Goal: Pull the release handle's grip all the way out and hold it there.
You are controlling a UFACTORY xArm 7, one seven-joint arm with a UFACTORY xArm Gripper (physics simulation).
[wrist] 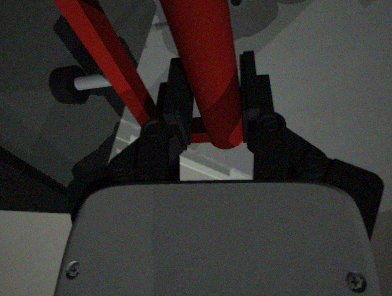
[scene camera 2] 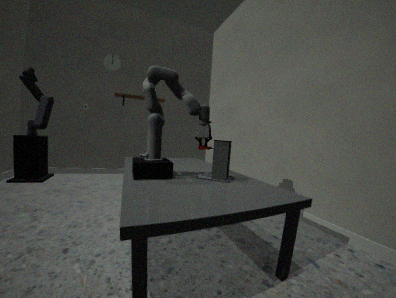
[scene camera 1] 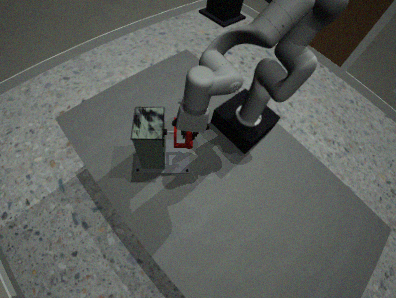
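Observation:
The red release handle is an open frame with a thick round grip (scene camera 1: pixel 189 143) (scene camera 2: pixel 202 148) (wrist: pixel 215 75), held out beside a tall box (scene camera 1: pixel 151 150) (scene camera 2: pixel 221 160) with a mottled top. A short stretch of pale rod (wrist: pixel 91 82) shows at a black collar on the box side in the wrist view. My gripper (scene camera 1: pixel 189 136) (scene camera 2: pixel 203 144) (wrist: pixel 214 74) points down with a finger on each side of the grip, close against it, and is shut on it near one end. The fingertips are partly hidden in the first scene view.
The box stands on a thin base plate (scene camera 1: pixel 179 169) on the grey table (scene camera 1: pixel 250 225) (scene camera 2: pixel 200 200). My arm's black mount (scene camera 1: pixel 245 137) (scene camera 2: pixel 152 170) stands near the handle's outer side. Another arm on a black pedestal (scene camera 2: pixel 30 157) stands beyond the table.

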